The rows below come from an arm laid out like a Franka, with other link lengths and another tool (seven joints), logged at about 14 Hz.
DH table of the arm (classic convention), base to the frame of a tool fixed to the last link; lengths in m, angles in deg. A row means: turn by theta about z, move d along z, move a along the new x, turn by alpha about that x. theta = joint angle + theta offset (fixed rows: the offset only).
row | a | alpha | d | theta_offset
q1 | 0 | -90 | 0.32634 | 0
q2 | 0 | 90 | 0 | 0
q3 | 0.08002 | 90 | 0.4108 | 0
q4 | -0.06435 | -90 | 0 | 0
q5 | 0 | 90 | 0.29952 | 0
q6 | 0.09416 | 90 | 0 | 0
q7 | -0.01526 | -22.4 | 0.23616 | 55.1
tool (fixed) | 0 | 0 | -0.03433 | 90
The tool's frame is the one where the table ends.
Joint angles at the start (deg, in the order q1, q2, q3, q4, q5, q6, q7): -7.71 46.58 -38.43 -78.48 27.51 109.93 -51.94
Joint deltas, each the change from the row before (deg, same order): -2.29 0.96 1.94 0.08 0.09 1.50 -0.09; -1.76 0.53 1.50 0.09 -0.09 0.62 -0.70; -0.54 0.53 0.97 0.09 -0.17 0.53 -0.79; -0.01 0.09 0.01 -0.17 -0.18 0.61 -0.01; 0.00 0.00 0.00 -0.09 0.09 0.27 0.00; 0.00 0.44 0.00 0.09 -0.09 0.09 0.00; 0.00 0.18 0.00 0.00 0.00 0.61 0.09; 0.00 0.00 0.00 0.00 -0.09 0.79 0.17; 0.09 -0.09 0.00 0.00 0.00 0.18 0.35; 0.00 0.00 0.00 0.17 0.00 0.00 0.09; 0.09 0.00 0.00 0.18 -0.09 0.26 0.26; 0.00 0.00 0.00 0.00 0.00 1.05 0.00
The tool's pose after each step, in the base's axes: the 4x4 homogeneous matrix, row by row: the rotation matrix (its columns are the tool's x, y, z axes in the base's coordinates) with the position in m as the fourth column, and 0 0 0 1 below. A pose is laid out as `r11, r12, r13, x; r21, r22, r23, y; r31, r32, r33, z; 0, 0, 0, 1`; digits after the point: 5 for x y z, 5 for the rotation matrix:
-0.70735, -0.59920, -0.37500, 0.58933; -0.57660, 0.79598, -0.18424, -0.35517; 0.40889, 0.08590, -0.90853, 0.26216; 0, 0, 0, 1
-0.70786, -0.59993, -0.37284, 0.58578; -0.58181, 0.79453, -0.17386, -0.36341; 0.40054, 0.09386, -0.91146, 0.25266; 0, 0, 0, 1
-0.69718, -0.61390, -0.37022, 0.58705; -0.59658, 0.78319, -0.17524, -0.36309; 0.39754, 0.09869, -0.91226, 0.24475; 0, 0, 0, 1
-0.69724, -0.61444, -0.36921, 0.58699; -0.59383, 0.78359, -0.18261, -0.36494; 0.40151, 0.09192, -0.91123, 0.24336; 0, 0, 0, 1
-0.69920, -0.61368, -0.36677, 0.58732; -0.59215, 0.78457, -0.18387, -0.36546; 0.40060, 0.08862, -0.91196, 0.24316; 0, 0, 0, 1
-0.69575, -0.61424, -0.37235, 0.58721; -0.59265, 0.78379, -0.18557, -0.36581; 0.40583, 0.09156, -0.90935, 0.23873; 0, 0, 0, 1
-0.69799, -0.61356, -0.36926, 0.58842; -0.58866, 0.78524, -0.19204, -0.36746; 0.40778, 0.08333, -0.90927, 0.23733; 0, 0, 0, 1
-0.70217, -0.61273, -0.36267, 0.59016; -0.58263, 0.78724, -0.20198, -0.36982; 0.40927, 0.06948, -0.90977, 0.23819; 0, 0, 0, 1
-0.70611, -0.60946, -0.36052, 0.59142; -0.57823, 0.79015, -0.20324, -0.36943; 0.40874, 0.06495, -0.91034, 0.23941; 0, 0, 0, 1
-0.70715, -0.60935, -0.35865, 0.59243; -0.57732, 0.79045, -0.20466, -0.36959; 0.40821, 0.06233, -0.91076, 0.24036; 0, 0, 0, 1
-0.70923, -0.60899, -0.35513, 0.59456; -0.57423, 0.79127, -0.21012, -0.36969; 0.40897, 0.05491, -0.91089, 0.24166; 0, 0, 0, 1
-0.71376, -0.60995, -0.34424, 0.59705; -0.56888, 0.79159, -0.22305, -0.37258; 0.40855, 0.03663, -0.91200, 0.24294; 0, 0, 0, 1

